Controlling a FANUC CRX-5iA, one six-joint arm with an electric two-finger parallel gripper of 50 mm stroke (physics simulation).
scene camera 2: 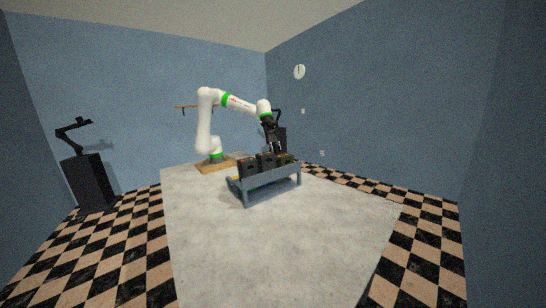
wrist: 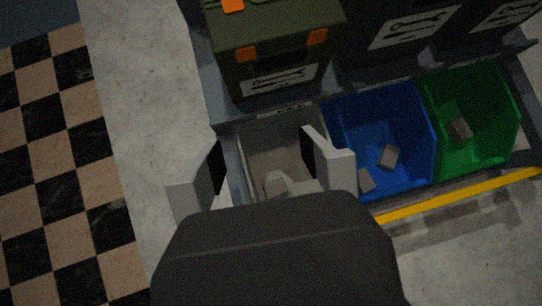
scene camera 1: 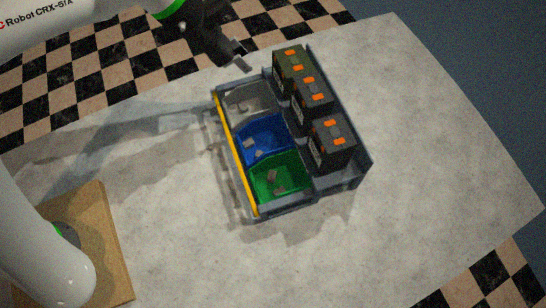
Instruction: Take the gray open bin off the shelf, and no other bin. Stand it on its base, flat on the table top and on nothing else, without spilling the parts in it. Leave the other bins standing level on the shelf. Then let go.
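Frame: origin at the arm's base, x ahead, y left, z up, level; centimetres.
Seen in the pictures: gripper, fingertip midpoint: (scene camera 2: 276, 151) (wrist: 261, 149) (scene camera 1: 246, 62); arm's base, link origin: (scene camera 2: 217, 161).
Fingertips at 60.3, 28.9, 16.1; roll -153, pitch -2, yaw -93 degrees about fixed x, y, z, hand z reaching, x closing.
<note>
Offsets run from my fingertips to a thing's top centre, as dx, dy, dz. "spot": to the spot under its first point. Level surfaces: height alone.
The gray open bin {+1.1, -2.8, -11.2} (scene camera 1: 256, 95) (wrist: 280, 127) stands in the lower front row of the shelf (scene camera 1: 287, 202) (scene camera 2: 272, 174), at the end beside the blue bin {+2.3, -14.6, -11.2} (scene camera 1: 280, 127) (wrist: 410, 115). Gray parts {spot: -1.9, -1.0, -16.9} (wrist: 276, 185) lie in it. My gripper (scene camera 1: 242, 56) (scene camera 2: 275, 148) (wrist: 261, 149) is open and empty, raised above the shelf's end. In the wrist view one finger shows left of the gray bin, past the shelf's end rail, and the other shows over the bin's right side. The gripper body hides the bin's front. The green bin {+2.7, -25.8, -11.2} (scene camera 1: 295, 170) (wrist: 492, 95) stands beyond the blue bin.
An olive case {+11.3, -2.8, +0.6} (scene camera 1: 296, 61) (scene camera 2: 286, 159) (wrist: 275, 27) stands on the upper tier behind the gray bin. Two dark cases {+11.5, -14.7, +4.1} (scene camera 1: 314, 90) {+12.2, -25.9, +3.0} (scene camera 1: 334, 135) stand along the same tier. A yellow strip {-8.2, -15.2, -12.8} (scene camera 1: 236, 152) (wrist: 450, 196) runs along the shelf's front edge. The table top {dz -19.3} (scene camera 1: 175, 250) surrounds the shelf.
</note>
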